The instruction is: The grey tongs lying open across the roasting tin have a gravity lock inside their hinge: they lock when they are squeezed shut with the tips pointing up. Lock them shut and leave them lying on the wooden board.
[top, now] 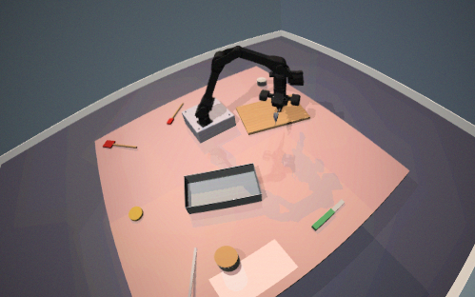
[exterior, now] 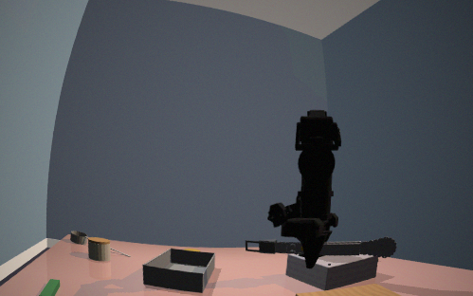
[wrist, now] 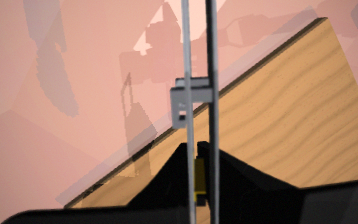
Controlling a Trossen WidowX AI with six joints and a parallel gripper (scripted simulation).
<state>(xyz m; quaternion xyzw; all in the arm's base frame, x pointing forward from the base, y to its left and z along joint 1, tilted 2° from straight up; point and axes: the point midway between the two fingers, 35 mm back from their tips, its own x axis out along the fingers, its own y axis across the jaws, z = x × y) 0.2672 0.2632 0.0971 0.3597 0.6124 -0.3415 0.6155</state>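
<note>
Right now the wooden board is 12 cm behind my gripper tip, 8 cm to the left of it and 12 cm below it. From my gripper tip the other things lie so: cork-lidded jar (33 cm ahead, 62 cm to the right, 9 cm below); then yellow disc (9 cm behind, 80 cm to the right, 12 cm below); then roasting tin (8 cm ahead, 44 cm to the right, 10 cm below).
</note>
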